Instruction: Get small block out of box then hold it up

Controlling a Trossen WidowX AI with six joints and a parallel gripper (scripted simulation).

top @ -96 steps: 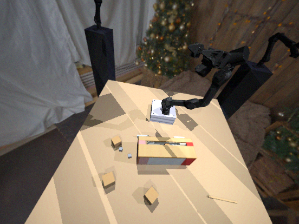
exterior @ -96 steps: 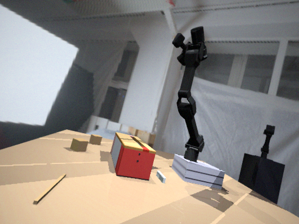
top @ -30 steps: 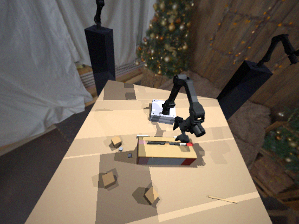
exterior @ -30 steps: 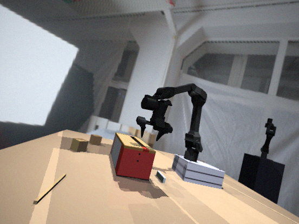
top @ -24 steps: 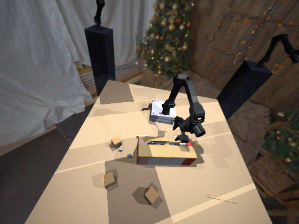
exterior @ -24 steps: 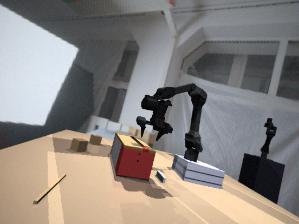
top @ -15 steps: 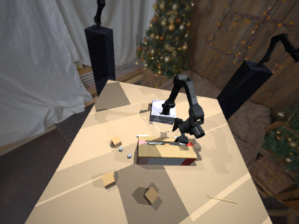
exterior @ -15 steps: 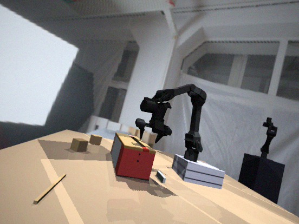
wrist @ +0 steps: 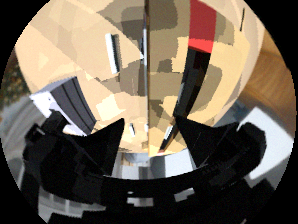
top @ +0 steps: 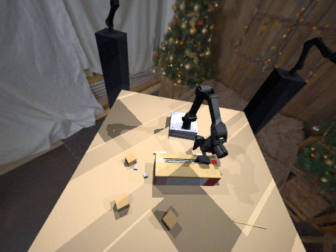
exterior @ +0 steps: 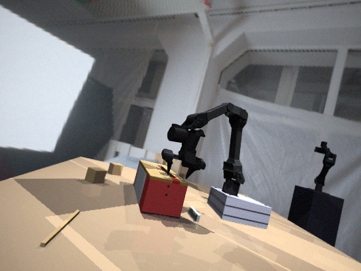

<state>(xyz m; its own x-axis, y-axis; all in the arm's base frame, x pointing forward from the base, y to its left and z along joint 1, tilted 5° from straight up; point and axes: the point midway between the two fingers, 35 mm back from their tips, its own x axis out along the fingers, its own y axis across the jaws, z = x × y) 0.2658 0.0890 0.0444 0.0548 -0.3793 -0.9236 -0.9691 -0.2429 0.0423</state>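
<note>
Now: the brown block 50 mm ahead of my gripper tip, 30 mm to the right of it and 40 mm below it. Also, from my gripper tip: thin stick 260 mm ahead, 370 mm to the left, 120 mm below; then box 40 mm ahead, 40 mm to the right, 60 mm below.
</note>
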